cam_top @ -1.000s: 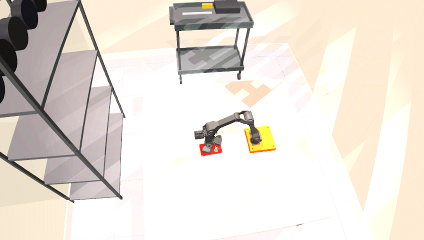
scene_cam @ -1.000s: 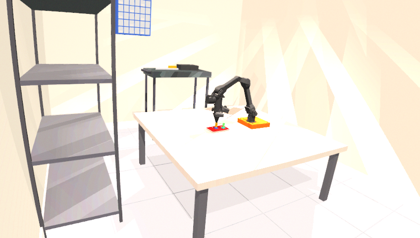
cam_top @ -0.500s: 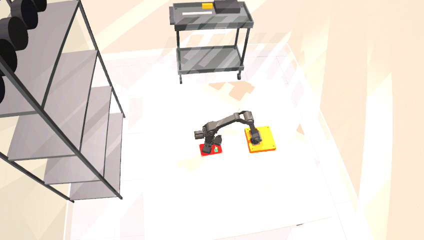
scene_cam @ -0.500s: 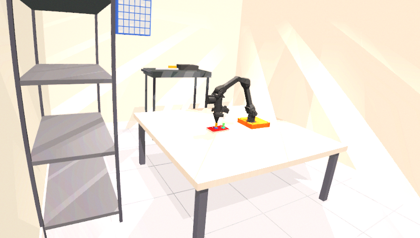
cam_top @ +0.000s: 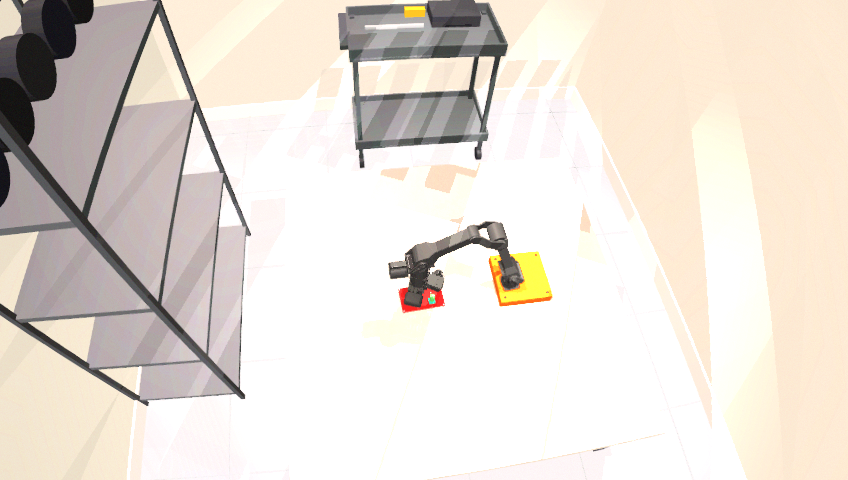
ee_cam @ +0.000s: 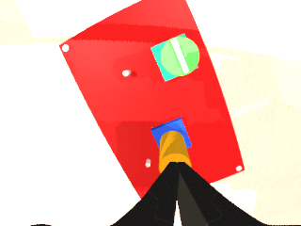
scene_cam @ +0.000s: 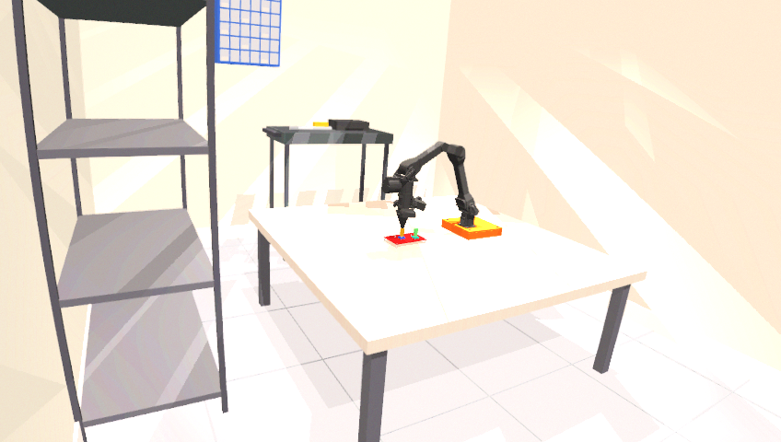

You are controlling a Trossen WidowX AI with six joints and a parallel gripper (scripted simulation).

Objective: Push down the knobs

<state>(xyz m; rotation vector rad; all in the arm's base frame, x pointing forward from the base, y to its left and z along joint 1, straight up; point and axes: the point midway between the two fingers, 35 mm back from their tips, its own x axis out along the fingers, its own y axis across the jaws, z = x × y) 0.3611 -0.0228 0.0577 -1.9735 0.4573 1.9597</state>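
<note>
The orange knob lies 20 mm below my gripper tip. From my gripper tip the other things lie so: green knob 50 mm behind, 30 mm to the left, 10 mm below.
</note>
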